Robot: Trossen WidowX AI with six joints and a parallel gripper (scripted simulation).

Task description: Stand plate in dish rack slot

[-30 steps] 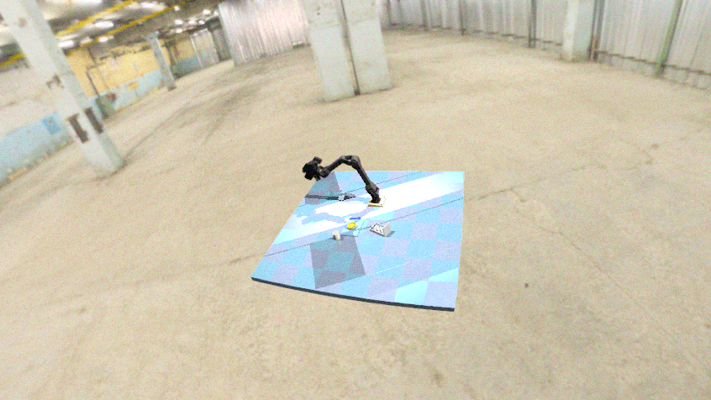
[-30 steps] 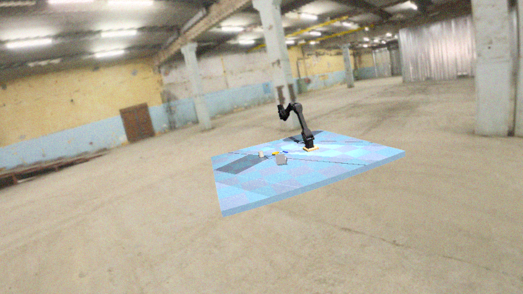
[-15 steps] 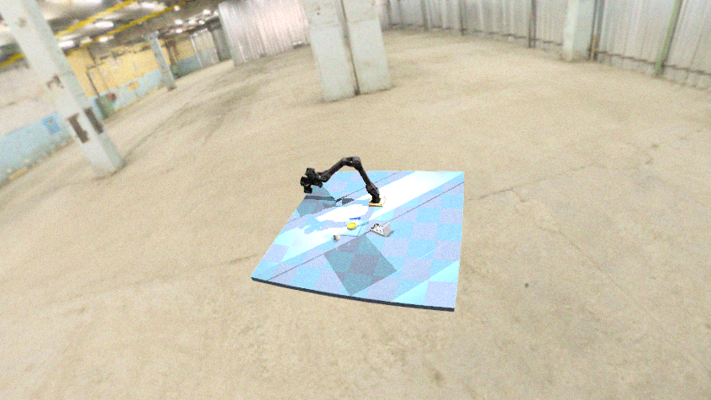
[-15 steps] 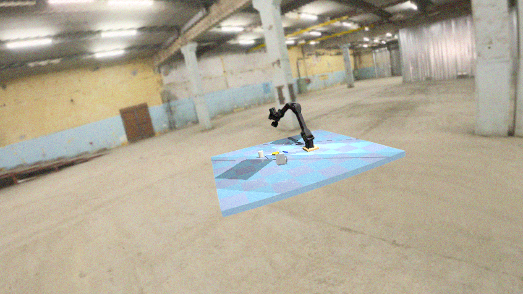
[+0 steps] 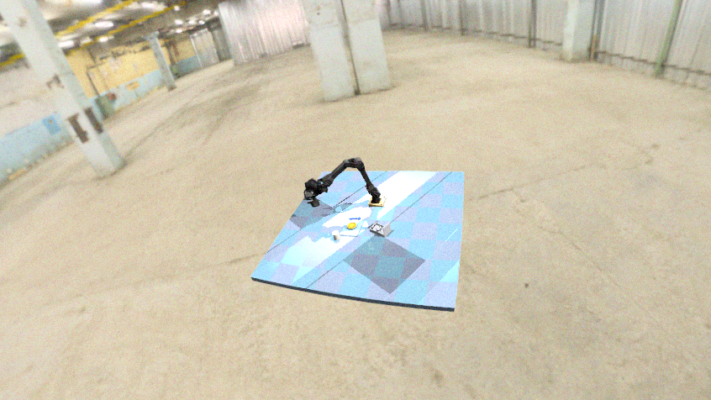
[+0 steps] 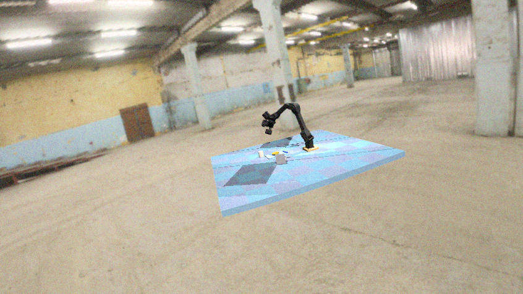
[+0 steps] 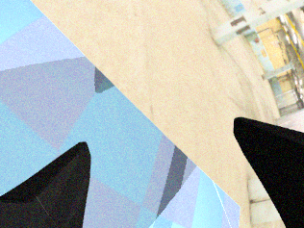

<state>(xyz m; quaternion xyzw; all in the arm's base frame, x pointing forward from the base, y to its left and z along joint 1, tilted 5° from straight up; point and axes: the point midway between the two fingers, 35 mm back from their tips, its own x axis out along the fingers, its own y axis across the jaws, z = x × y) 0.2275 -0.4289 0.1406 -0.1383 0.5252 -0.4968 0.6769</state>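
Right now the plate is 70 mm ahead of my gripper tip, 360 mm to the left of it and 160 mm below it. From my gripper tip the other things lie so: white cup: 190 mm ahead, 300 mm to the left, 160 mm below; dish rack: 70 mm ahead, 570 mm to the left, 160 mm below; blue spoon: 20 mm behind, 360 mm to the left, 180 mm below.
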